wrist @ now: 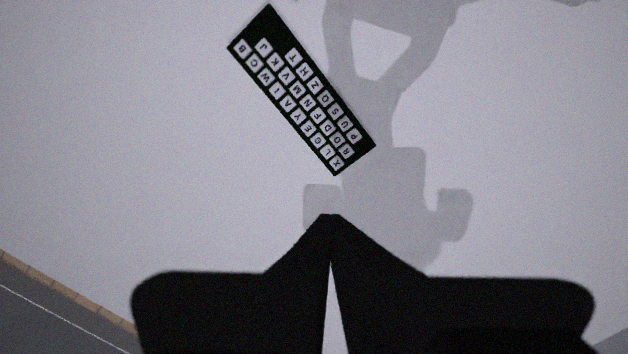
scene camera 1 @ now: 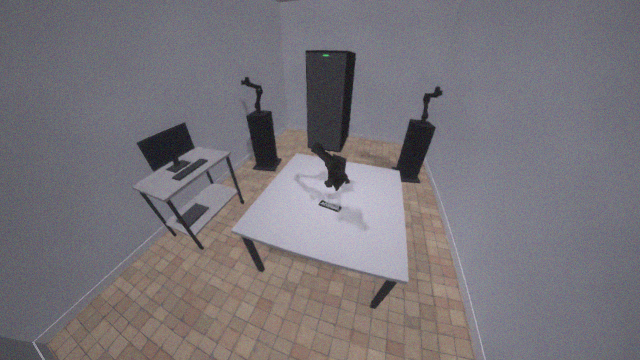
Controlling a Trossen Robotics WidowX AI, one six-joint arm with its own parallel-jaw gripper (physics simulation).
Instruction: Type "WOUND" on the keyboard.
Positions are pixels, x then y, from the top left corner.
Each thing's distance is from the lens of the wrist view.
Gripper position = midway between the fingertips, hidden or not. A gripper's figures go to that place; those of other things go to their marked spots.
my gripper (wrist: 329, 223): 0.11 m
black keyboard (wrist: 266, 42): 0.29 m
